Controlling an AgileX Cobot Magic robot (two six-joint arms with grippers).
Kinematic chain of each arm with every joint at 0, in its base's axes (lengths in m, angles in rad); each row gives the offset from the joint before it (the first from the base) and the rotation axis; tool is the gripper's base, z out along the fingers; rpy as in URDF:
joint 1: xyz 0 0 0.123 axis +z
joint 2: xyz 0 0 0 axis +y
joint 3: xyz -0.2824 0 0.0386 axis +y
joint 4: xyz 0.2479 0 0.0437 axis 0.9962 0 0.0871
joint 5: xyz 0 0 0 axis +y
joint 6: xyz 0.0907 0 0.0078 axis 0.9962 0 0.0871
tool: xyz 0 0 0 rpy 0 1.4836 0
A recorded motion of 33 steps. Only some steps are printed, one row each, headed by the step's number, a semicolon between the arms.
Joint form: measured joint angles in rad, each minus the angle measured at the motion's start. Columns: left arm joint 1, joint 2, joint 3, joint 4, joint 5, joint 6; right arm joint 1, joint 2, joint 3, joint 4, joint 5, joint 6.
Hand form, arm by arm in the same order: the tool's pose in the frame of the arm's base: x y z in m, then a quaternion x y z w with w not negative. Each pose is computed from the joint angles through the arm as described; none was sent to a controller.
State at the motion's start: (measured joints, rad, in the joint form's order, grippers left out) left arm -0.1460 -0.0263 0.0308 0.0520 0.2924 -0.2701; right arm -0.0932 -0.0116 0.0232 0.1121 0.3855 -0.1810
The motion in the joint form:
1: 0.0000 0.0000 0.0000 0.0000 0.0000 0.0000; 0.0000 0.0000 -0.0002 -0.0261 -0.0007 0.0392
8: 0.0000 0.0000 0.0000 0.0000 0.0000 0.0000; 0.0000 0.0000 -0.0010 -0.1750 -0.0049 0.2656
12: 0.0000 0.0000 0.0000 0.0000 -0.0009 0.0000; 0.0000 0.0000 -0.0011 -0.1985 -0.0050 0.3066
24: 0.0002 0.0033 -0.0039 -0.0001 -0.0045 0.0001; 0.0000 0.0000 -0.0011 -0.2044 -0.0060 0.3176
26: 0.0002 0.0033 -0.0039 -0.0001 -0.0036 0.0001; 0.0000 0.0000 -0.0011 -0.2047 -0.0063 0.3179
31: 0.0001 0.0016 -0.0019 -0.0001 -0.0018 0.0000; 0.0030 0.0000 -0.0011 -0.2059 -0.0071 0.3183
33: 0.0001 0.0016 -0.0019 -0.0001 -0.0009 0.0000; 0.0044 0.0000 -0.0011 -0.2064 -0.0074 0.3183
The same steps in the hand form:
1: 0.0534 -0.0065 0.1777 -0.03357 0.77638 -0.10890 0.61988; 0.0523 -0.0019 0.1715 0.00305 0.80706 -0.03281 0.58954
8: 0.0534 -0.0065 0.1777 -0.03357 0.77638 -0.10890 0.61988; 0.0519 -0.0070 0.1721 0.05497 0.80392 -0.02924 0.59147
12: 0.0534 -0.0065 0.1778 -0.03355 0.77610 -0.10898 0.62022; 0.0518 -0.0078 0.1722 0.06523 0.80289 -0.02708 0.59193
24: 0.0536 -0.0065 0.1792 -0.03350 0.77478 -0.10928 0.62182; 0.0518 -0.0080 0.1723 0.06803 0.80230 -0.02630 0.59245
26: 0.0536 -0.0065 0.1792 -0.03353 0.77506 -0.10920 0.62148; 0.0518 -0.0080 0.1723 0.06806 0.80221 -0.02634 0.59257
31: 0.0535 -0.0065 0.1784 -0.03358 0.77572 -0.10909 0.62067; 0.0519 -0.0079 0.1724 0.06665 0.80207 -0.02582 0.59293
33: 0.0535 -0.0065 0.1783 -0.03361 0.77600 -0.10901 0.62033; 0.0519 -0.0078 0.1724 0.06594 0.80204 -0.02561 0.59307

